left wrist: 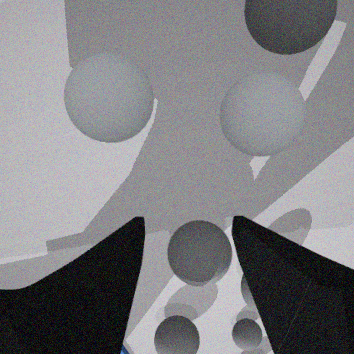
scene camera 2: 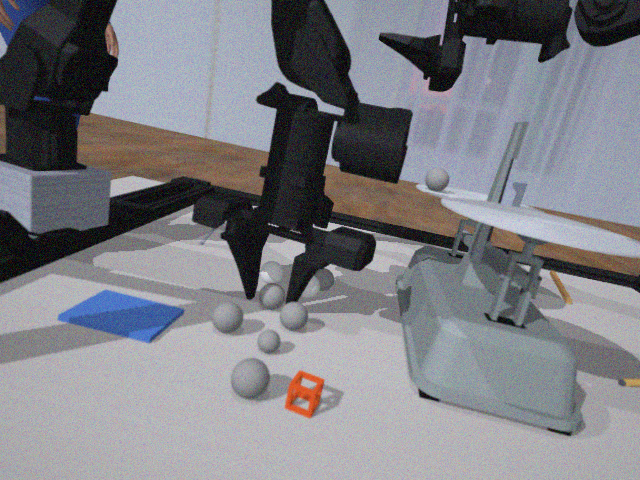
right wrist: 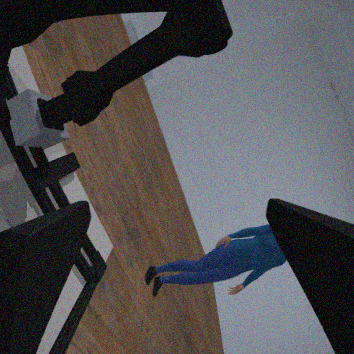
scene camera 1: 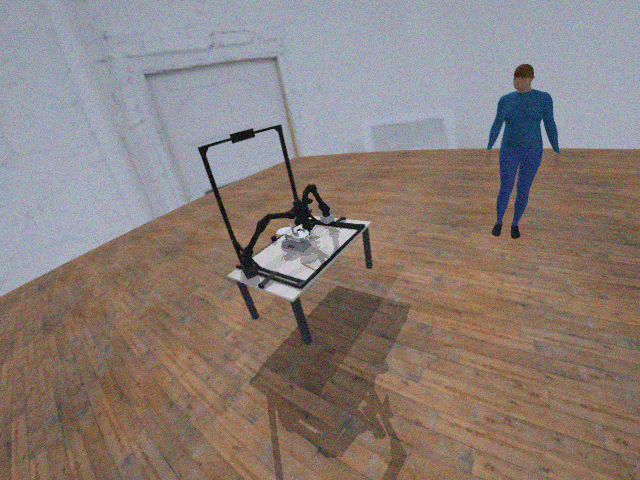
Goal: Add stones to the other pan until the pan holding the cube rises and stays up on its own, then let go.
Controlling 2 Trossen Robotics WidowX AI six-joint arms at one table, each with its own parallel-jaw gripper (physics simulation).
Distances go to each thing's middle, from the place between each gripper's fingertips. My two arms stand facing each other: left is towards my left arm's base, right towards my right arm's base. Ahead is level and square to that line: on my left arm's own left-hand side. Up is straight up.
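Counted from my left hand: blue flat pad (scene camera 2: 112, 312) 10 cm behind and 10 cm to the left; orange wire-frame cube (scene camera 2: 313, 396) 8 cm to the right, 14 cm behind and 1 cm above; grey balance scale (scene camera 2: 472, 337) 5 cm ahead, 21 cm to the right and 12 cm above. By its middle, the blue flat pad is nearer to my left hand than to my right hand.
My right hand is 14 cm past the grey balance scale, 18 cm to the left of it and 24 cm above it. Counted from my right hand, the blue flat pad is 13 cm to the left, 28 cm behind and 35 cm below, and the orange wire-frame cube is 5 cm to the right, 33 cm behind and 34 cm below. Going by their middles, of the things named here the grey balance scale is the nearest to my right hand.
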